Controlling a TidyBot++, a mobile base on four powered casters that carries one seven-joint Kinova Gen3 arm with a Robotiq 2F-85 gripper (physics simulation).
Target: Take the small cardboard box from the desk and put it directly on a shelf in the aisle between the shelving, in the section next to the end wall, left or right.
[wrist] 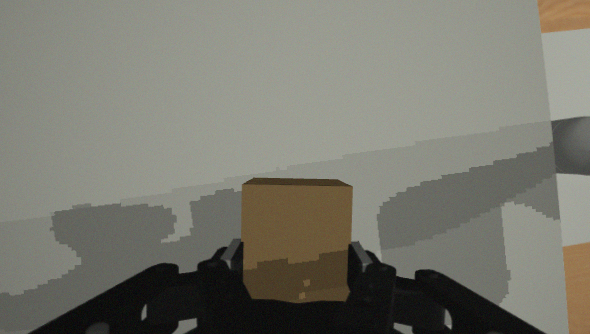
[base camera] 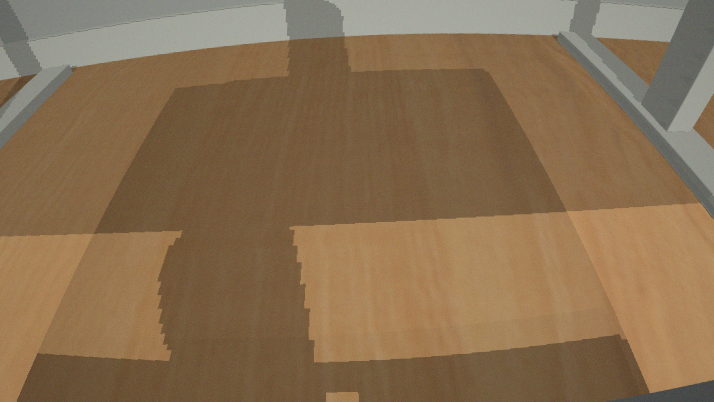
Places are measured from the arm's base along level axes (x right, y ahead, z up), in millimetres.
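Where they show: gripper, fingertip midpoint: (wrist: 295, 256).
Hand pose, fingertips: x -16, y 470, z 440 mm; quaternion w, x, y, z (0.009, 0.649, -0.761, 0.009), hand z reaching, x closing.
Observation:
After its pixels a point has its place.
The small cardboard box (wrist: 297, 217) {x 9, y 466, z 450 mm} is upright between the fingers in the wrist view, its plain brown face toward the camera and a darker shadow across its lower part. My gripper (wrist: 295, 256) {x -16, y 470, z 440 mm} is shut on it, with one finger pad against each side. The box appears to be a little above the grey desk top (wrist: 250, 90) {x 112, y 494, z 324 mm}; its underside is hidden. The gripper and box do not show in the base camera view, nor do the shelves of the aisle.
The desk's edge runs down the right of the wrist view, with a dark rounded object (wrist: 575, 145) beyond it. In the base camera view, grey floor rails (base camera: 35, 102) {x -687, y 764, z -381 mm} (base camera: 620, 107) lie left and right on the wooden floor (base camera: 400, 280) {x 37, y 319, z -396 mm}. A post (base camera: 675, 65) {x 492, y 577, z -280 mm} stands at right; a pale wall (base camera: 425, 17) {x 167, y 953, z -358 mm} is ahead.

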